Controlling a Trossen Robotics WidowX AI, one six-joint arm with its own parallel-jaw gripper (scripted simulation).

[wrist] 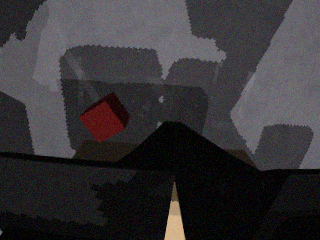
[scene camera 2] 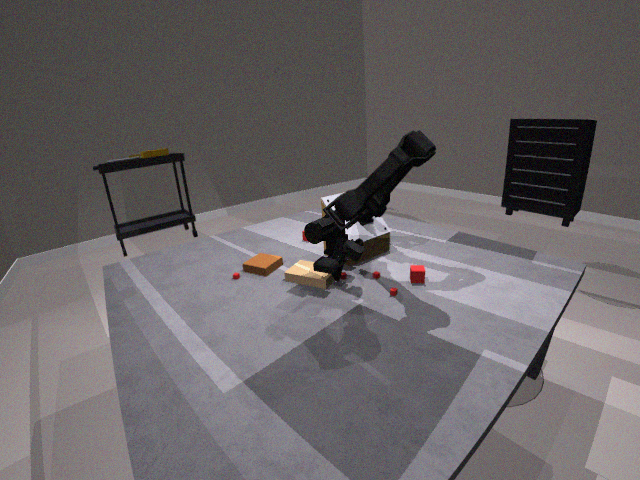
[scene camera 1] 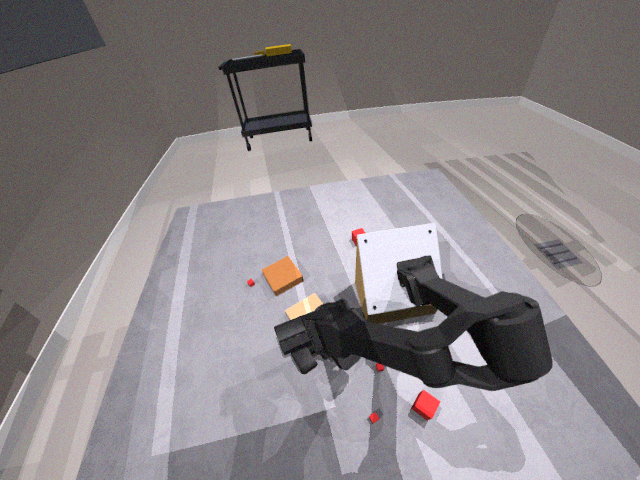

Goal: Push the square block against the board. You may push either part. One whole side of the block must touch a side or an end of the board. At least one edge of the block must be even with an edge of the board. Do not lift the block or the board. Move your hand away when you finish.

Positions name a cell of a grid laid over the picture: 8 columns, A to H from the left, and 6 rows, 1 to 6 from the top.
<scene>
my gripper: wrist E4; scene camera 2 E4; scene camera 1 E5
</scene>
